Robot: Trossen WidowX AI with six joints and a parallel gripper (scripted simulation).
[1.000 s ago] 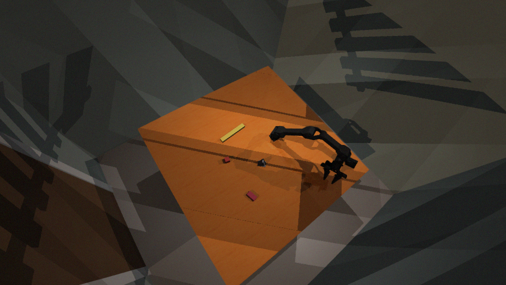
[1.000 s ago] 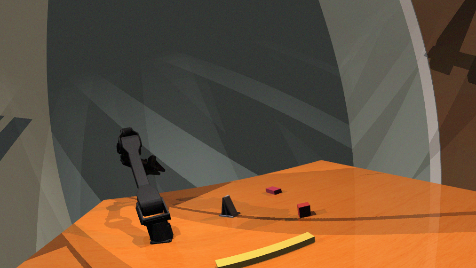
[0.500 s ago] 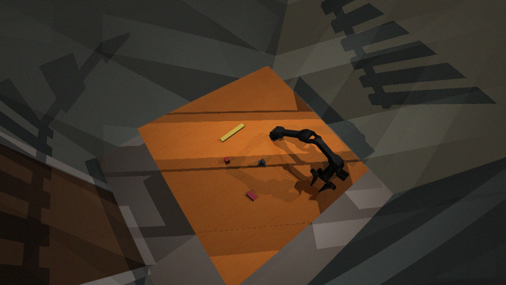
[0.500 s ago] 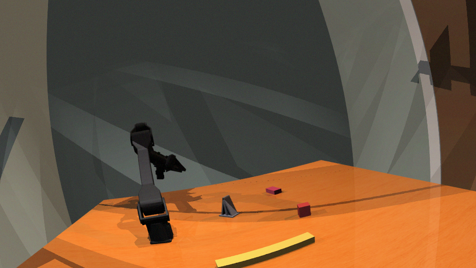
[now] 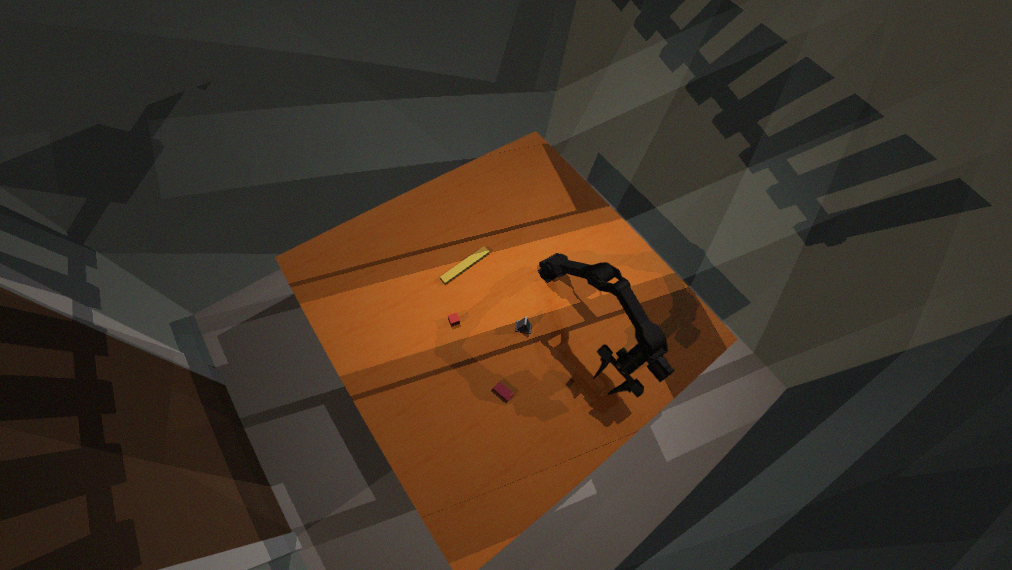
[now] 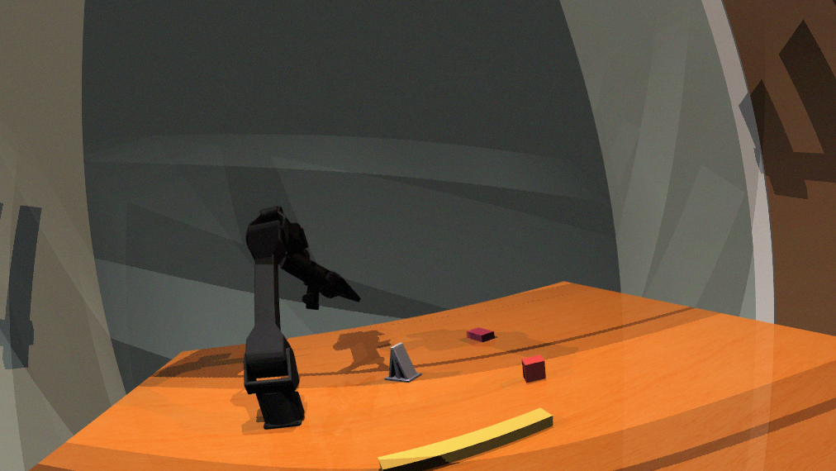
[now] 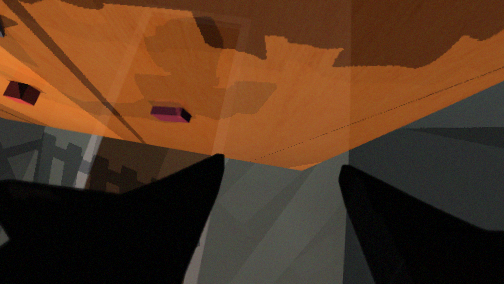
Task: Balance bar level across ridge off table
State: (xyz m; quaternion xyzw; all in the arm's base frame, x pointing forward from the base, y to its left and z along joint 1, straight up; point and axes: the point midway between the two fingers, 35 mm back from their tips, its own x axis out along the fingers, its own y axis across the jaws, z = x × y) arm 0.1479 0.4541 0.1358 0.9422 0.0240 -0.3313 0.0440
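The yellow bar is 8 cm ahead of my gripper tip, 66 cm to the right of it and 11 cm below it. Also, from my gripper tip: flat pink block (25 cm ahead, 18 cm to the right, 11 cm below); then red cube (24 cm ahead, 49 cm to the right, 10 cm below).
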